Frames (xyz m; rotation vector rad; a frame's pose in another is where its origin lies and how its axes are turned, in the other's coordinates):
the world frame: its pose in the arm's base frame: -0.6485 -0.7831 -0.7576 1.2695 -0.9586 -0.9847
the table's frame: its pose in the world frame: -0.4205 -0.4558 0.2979 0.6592 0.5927 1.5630
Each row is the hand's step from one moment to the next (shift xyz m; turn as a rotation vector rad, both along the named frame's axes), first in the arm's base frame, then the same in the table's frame.
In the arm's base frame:
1: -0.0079 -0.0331 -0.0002 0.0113 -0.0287 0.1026
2: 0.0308 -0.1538 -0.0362 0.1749 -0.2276 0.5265
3: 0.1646 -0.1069 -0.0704 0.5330 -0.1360 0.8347
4: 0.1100 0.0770 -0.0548 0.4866 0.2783 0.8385
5: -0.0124 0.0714 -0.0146 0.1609 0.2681 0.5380
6: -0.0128 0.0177 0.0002 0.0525 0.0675 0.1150
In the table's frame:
1: -0.0026 -0.0079 0.0330 0.0996 -0.0296 0.0262
2: -0.0494 -0.0944 0.1206 0.5007 -0.2924 0.1530
3: -0.0839 -0.1902 0.0162 0.8038 -0.5897 -0.0736
4: -0.0519 -0.0596 -0.1216 0.8423 -0.3618 -0.4206
5: -0.0084 0.0442 -0.0587 0.5524 -0.0571 -0.2807
6: 0.0020 0.0194 -0.0099 0.1183 -0.0237 -0.0773

